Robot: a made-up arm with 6 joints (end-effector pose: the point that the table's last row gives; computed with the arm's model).
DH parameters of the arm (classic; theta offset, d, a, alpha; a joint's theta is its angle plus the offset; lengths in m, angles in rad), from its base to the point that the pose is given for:
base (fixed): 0.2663 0 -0.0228 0
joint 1: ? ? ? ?
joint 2: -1.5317 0 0.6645 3.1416
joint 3: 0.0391 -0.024 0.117 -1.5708
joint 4: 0 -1.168 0.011 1.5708
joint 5: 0 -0.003 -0.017 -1.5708
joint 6: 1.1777 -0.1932 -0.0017 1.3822
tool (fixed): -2.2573 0.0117 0 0
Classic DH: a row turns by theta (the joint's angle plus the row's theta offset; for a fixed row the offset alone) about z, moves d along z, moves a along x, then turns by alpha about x.
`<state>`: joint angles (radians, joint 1 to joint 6).
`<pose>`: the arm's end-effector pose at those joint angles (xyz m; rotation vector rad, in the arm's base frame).
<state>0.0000 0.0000 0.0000 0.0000 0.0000 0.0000</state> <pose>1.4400 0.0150 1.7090 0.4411 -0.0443 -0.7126</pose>
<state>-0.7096 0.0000 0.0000 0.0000 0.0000 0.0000</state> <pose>1.1008 -0.9426 1.7090 0.4247 -0.2078 -1.4096</pose>
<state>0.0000 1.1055 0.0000 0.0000 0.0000 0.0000</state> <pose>1.3779 0.0150 0.0385 0.0014 0.9934 -0.8764</pose>
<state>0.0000 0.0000 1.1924 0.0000 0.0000 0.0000</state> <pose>0.4706 0.0150 2.8955 0.8137 -1.1624 -0.3636</pose>
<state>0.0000 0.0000 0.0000 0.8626 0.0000 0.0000</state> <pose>1.4400 0.0191 1.7098 -0.3849 -0.3375 -0.6275</pose>
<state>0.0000 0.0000 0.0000 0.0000 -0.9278 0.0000</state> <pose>1.3579 0.0150 1.5589 0.0781 0.8272 -0.8608</pose>
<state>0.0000 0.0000 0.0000 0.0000 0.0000 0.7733</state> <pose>1.4400 0.0237 1.7103 -0.2994 -0.3083 -0.6403</pose>
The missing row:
joint 1: -0.2663 0.924 0.077 -1.5708
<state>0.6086 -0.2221 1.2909 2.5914 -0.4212 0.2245</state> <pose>-0.1336 -0.1001 2.9254 -0.9223 -1.5002 -2.0218</pose>
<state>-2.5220 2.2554 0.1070 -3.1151 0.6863 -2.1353</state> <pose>0.1119 0.0609 -0.6362 1.8983 1.5404 -0.6384</pose>
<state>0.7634 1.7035 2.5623 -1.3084 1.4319 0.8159</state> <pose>1.0931 0.8300 1.8331 2.0876 -0.5576 -0.8913</pose>
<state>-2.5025 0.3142 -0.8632 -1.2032 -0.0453 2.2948</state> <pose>-0.7517 -0.6041 0.3409 0.5471 1.3109 -2.3086</pose>
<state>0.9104 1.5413 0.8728 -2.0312 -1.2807 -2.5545</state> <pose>0.9384 1.5310 0.3332 0.0716 -1.1081 1.1691</pose>
